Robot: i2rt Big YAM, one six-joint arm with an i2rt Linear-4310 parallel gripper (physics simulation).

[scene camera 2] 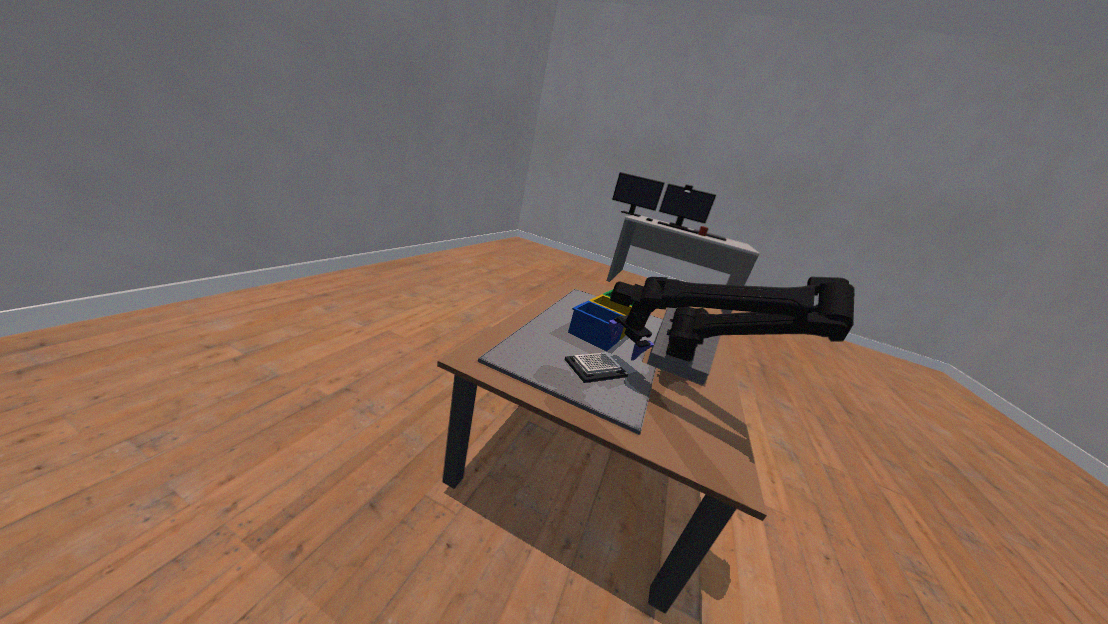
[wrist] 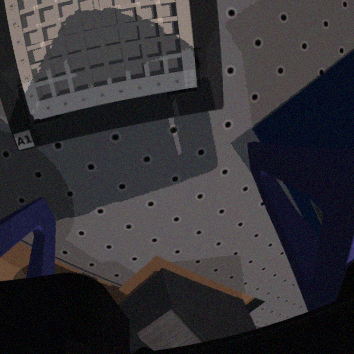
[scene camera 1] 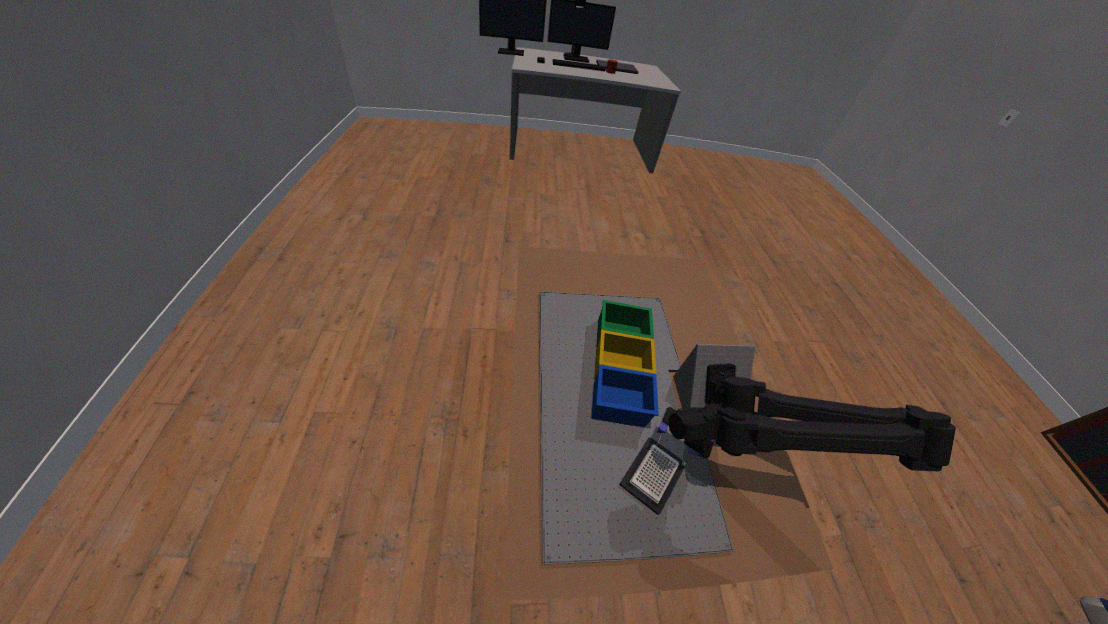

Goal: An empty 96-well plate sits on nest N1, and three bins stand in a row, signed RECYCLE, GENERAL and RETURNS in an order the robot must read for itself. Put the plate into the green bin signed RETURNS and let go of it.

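Places are measured from the arm's base along level axes (x ahead, y left, z up), in metres.
Pixels of known places: gripper, fingertip midpoint: (scene camera 2: 622, 350) (wrist: 142, 182) (scene camera 1: 673, 440); arm's base at its link origin: (scene camera 2: 682, 342) (scene camera 1: 718, 383).
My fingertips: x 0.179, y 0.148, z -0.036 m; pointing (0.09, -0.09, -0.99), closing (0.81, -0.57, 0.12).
Ahead of a thing's pixels: the offset from my fingertips to its top centre.
The white 96-well plate @(dx +0.058, dy +0.072, dz -0.029 m) (scene camera 1: 655, 472) (scene camera 2: 597, 362) (wrist: 115, 60) lies flat on the black nest (scene camera 1: 642, 497) (wrist: 207, 95). My gripper (scene camera 1: 678, 439) (scene camera 2: 627, 341) (wrist: 142, 182) is open and empty, raised above the pegboard between the plate and the blue bin, beside the nest's A1 corner. In the wrist view the plate is cut off at the top, ahead of the fingers. The green bin (scene camera 1: 628, 319) (scene camera 2: 608, 293) is at the far end of the bin row, looks empty, and is mostly hidden in scene camera 2. No bin signs can be read.
The yellow bin @(dx +0.087, dy -0.262, dz +0.045 m) (scene camera 1: 627, 353) (scene camera 2: 611, 305) is in the middle of the row. The blue bin (scene camera 1: 626, 392) (scene camera 2: 593, 325) (wrist: 320, 110) is nearest the plate. The arm's grey base block (scene camera 1: 728, 355) stands right of the bins. A desk (scene camera 1: 659, 77) with monitors stands far behind.
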